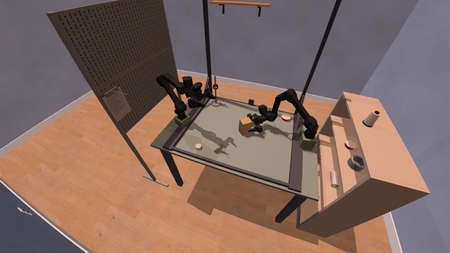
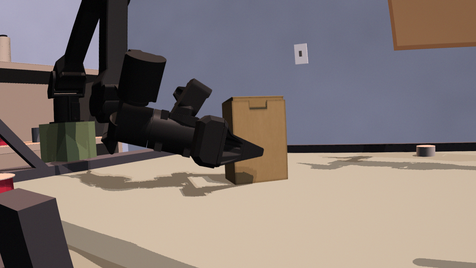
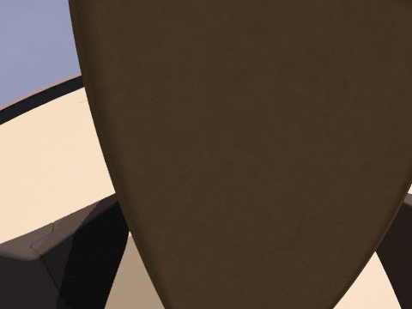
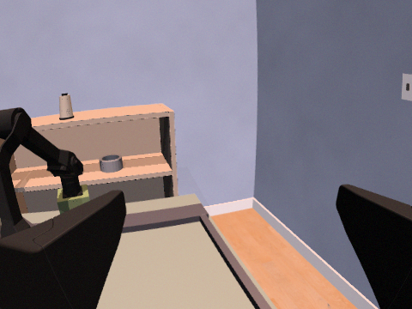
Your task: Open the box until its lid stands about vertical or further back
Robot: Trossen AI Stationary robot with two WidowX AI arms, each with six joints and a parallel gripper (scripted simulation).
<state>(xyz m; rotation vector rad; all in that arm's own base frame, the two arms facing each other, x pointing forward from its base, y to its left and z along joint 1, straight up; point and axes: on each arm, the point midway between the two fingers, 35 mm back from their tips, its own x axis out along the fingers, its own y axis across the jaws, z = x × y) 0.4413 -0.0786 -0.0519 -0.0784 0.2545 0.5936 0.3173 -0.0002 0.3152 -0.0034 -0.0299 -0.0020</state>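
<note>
Now: the brown carton 3 cm to the right of my left hand, 2 cm ahead of it and 2 cm above it.
</note>
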